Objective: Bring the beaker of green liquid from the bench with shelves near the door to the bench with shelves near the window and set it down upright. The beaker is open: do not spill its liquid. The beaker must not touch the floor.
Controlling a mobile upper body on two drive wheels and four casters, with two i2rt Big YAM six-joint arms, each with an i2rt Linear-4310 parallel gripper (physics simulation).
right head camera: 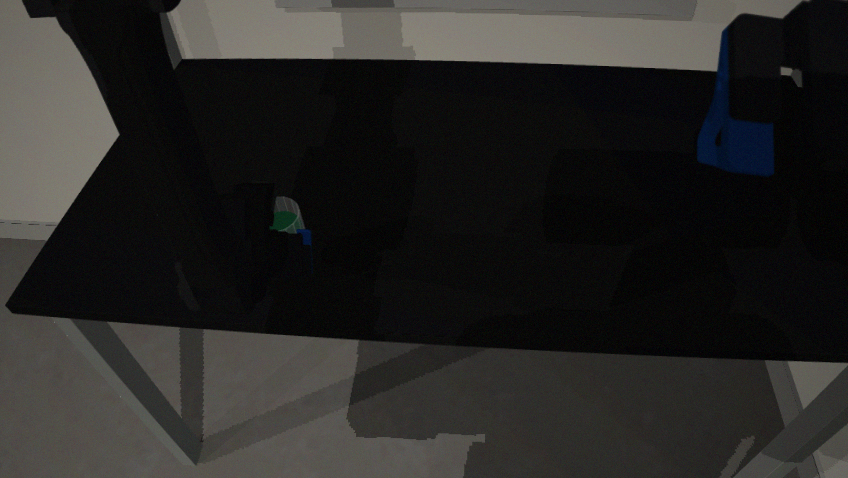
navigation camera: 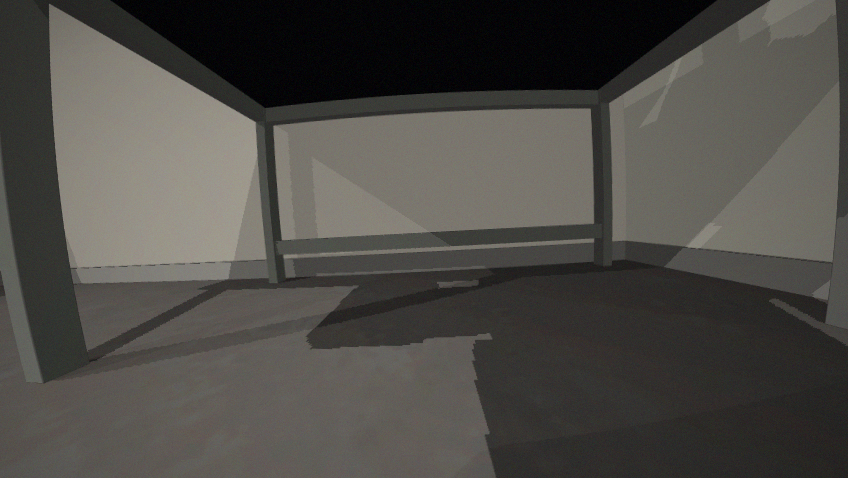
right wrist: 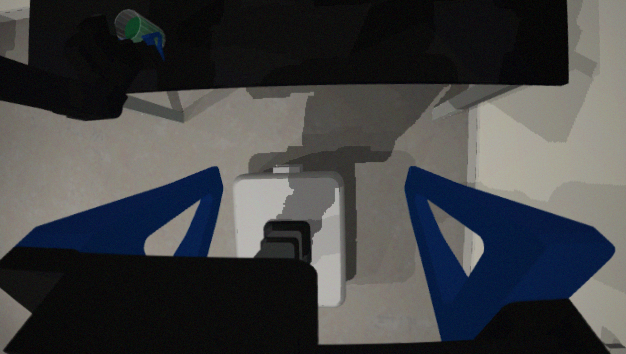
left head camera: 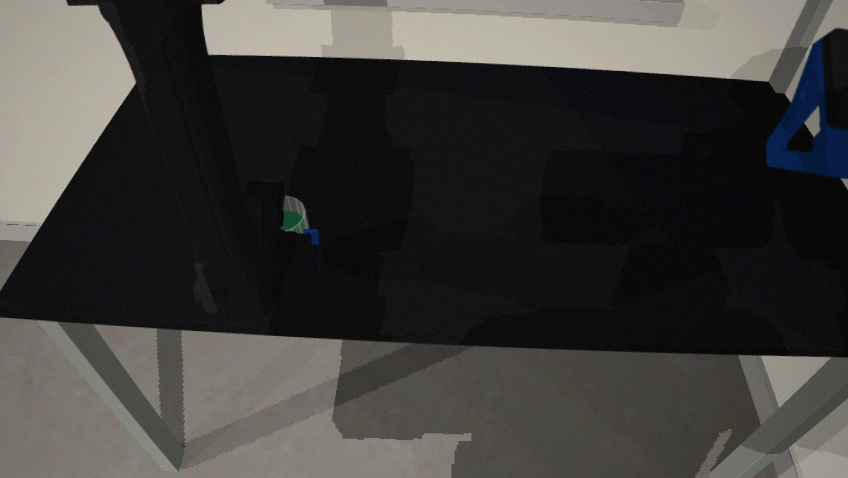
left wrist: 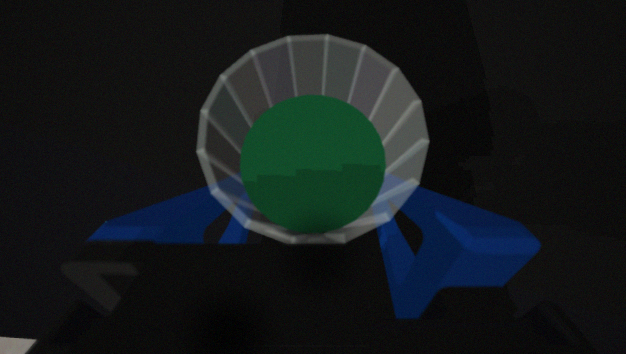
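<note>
The clear open beaker [left head camera: 294, 214] [right head camera: 286, 216] [left wrist: 312, 150] [right wrist: 134, 26] holds green liquid well below its rim and looks about upright. My left gripper [left wrist: 313, 176] is shut on it, a blue finger at either side. They are over the left part of a black bench top [left head camera: 475, 207] [right head camera: 475, 207] [right wrist: 300, 40]; the beaker's base is hidden, so I cannot tell whether it touches the top. Which of the two benches this is does not show. My right gripper [right wrist: 313, 177] is open and empty, in front of the bench; one blue finger shows at the right in both head views.
A pale grey shelf board [left head camera: 475, 10] [right head camera: 486, 7] runs above the bench's back edge, before a wall. Grey bench legs [left head camera: 118, 385] [right head camera: 142, 385] [navigation camera: 35, 237] stand at the left front. The navigation camera looks under the bench at its rear crossbar [navigation camera: 439, 237]. My white base [right wrist: 257, 205] is close before the bench.
</note>
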